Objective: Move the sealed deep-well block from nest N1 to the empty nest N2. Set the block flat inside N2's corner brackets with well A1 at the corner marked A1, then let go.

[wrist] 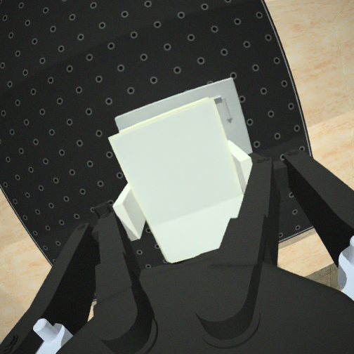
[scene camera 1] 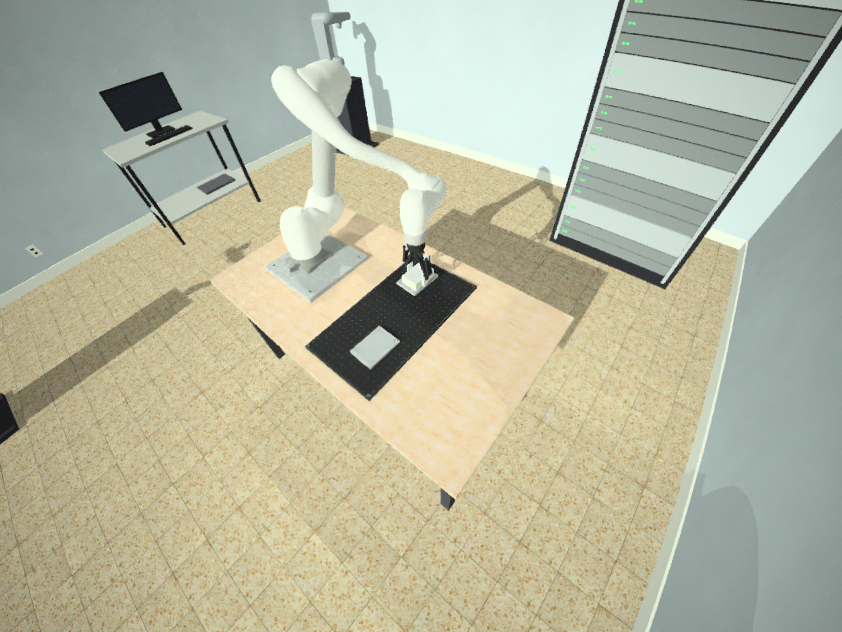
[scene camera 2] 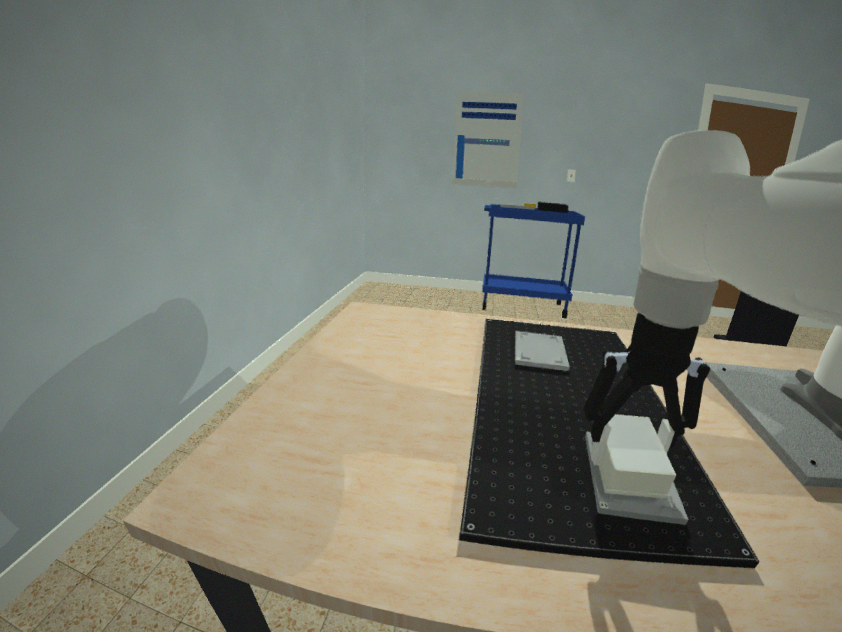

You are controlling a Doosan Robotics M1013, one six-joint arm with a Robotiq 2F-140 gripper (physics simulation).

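Frame: origin at the arm's base, x ahead, y left, z up, level; centimetres.
Seen in the pictures: gripper, fingertip midpoint: (scene camera 1: 417, 279); arm's base, origin of the base link: (scene camera 1: 309, 258) (scene camera 2: 841, 412).
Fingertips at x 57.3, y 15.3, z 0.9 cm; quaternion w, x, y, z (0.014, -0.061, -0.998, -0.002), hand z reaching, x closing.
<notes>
Offsets run from my fingertips to a thing's top centre. Level surfaces: height alone.
My gripper (scene camera 1: 417, 272) (scene camera 2: 638, 433) (wrist: 186, 189) is shut on the white sealed deep-well block {dx +0.1, dy +0.4, dz +4.3 cm} (scene camera 1: 416, 280) (scene camera 2: 634, 460) (wrist: 175, 165), gripping its two long sides. The block sits level, right over a grey nest plate {dx -1.0, dy +1.1, dz -0.6 cm} (scene camera 2: 659, 509) (wrist: 239, 116) at one end of the black perforated board {dz -2.0 cm} (scene camera 1: 400, 314) (scene camera 2: 531, 452) (wrist: 70, 88). I cannot tell whether it rests on the plate or hangs just above it. A small arrow mark shows at one uncovered corner of that plate in the wrist view. The other nest {dx +5.7, dy -38.7, dz -0.6 cm} (scene camera 1: 375, 346) (scene camera 2: 540, 351) lies empty at the board's opposite end.
The board lies on a wooden table {dz -3.4 cm} (scene camera 1: 481, 376) (scene camera 2: 356, 408), beside the arm's grey base plate (scene camera 1: 315, 266). A blue cart (scene camera 2: 531, 216) stands by the far wall. A tall server rack (scene camera 1: 657, 163) and a desk with a monitor (scene camera 1: 162, 134) stand off the table.
</notes>
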